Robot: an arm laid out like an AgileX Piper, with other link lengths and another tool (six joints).
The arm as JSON. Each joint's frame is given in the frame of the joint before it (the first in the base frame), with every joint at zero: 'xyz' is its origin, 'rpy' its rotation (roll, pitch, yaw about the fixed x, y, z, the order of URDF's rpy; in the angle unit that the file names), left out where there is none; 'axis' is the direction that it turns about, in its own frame. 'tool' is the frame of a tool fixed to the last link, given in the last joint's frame.
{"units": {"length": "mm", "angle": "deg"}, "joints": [
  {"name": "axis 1", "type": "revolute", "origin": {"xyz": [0.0, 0.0, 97.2], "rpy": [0.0, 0.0, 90.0]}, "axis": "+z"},
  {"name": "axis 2", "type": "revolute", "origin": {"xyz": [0.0, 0.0, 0.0], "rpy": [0.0, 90.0, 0.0]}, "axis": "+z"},
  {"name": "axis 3", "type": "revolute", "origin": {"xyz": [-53.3, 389.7, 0.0]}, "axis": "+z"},
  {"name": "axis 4", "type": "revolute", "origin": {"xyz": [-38.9, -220.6, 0.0], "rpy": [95.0, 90.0, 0.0]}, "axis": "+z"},
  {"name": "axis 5", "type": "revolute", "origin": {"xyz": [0.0, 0.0, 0.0], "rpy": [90.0, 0.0, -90.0]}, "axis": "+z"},
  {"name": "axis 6", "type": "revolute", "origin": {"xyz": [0.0, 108.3, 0.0], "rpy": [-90.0, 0.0, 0.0]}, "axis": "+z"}
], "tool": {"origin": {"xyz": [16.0, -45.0, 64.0], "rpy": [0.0, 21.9, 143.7]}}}
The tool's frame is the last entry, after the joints.
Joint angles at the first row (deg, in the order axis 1, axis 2, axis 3, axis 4, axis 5, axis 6):
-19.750 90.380 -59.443 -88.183 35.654 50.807
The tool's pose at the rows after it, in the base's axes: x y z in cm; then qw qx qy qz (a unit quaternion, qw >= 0):
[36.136 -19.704 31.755 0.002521 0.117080 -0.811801 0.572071]
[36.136 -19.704 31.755 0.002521 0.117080 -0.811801 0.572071]
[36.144 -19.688 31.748 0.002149 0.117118 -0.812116 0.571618]
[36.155 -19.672 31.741 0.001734 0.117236 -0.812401 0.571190]
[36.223 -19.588 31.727 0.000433 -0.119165 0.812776 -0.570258]
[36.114 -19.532 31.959 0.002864 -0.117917 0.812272 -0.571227]
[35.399 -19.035 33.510 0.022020 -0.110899 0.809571 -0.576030]
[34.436 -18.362 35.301 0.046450 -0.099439 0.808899 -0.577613]
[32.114 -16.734 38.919 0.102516 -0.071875 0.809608 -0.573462]
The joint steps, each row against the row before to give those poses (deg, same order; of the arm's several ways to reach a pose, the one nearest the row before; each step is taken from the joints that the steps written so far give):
-0.001 0.001 0.000 -0.002 -0.001 0.001
0.000 0.000 0.000 0.000 0.000 0.000
0.002 -0.002 0.000 0.058 -0.051 -0.002
-0.001 0.002 -0.001 0.047 -0.062 -0.001
0.000 -0.001 0.001 -0.001 -0.352 0.001
-0.001 -0.330 0.000 -0.002 -0.056 0.003
0.000 -2.270 0.002 0.135 -0.760 0.001
0.002 -2.775 -0.002 0.880 -0.950 -0.004
-0.001 -5.986 0.001 2.983 -2.180 0.003

